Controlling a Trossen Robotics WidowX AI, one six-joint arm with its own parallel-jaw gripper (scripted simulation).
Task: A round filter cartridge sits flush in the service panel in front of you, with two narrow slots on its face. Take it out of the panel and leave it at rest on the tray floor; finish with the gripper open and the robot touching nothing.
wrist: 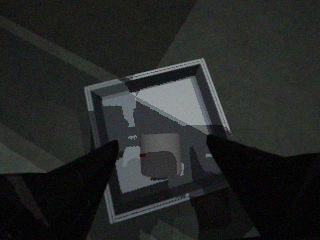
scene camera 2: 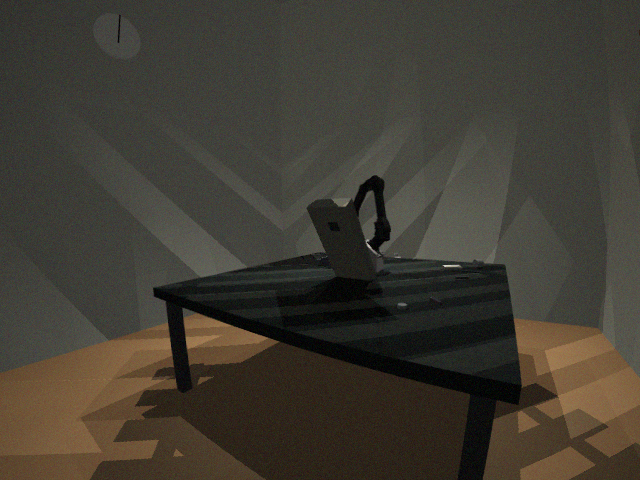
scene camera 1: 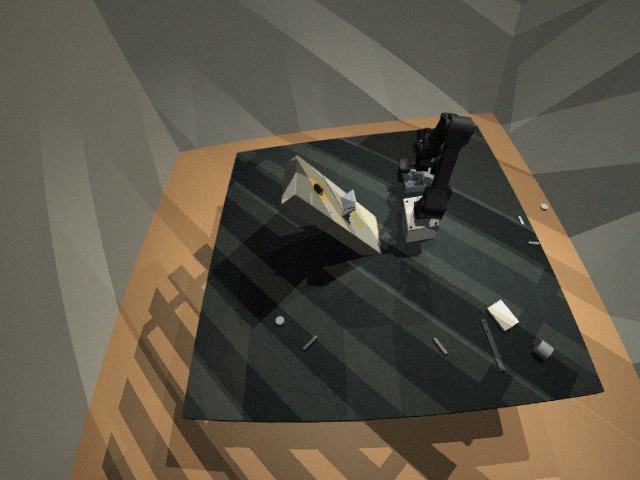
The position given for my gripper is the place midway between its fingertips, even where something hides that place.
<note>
My gripper (wrist: 163, 141) is open, holding nothing. Also in view: a service panel (scene camera 1: 306, 192) and a grey tray (wrist: 181, 98).
</note>
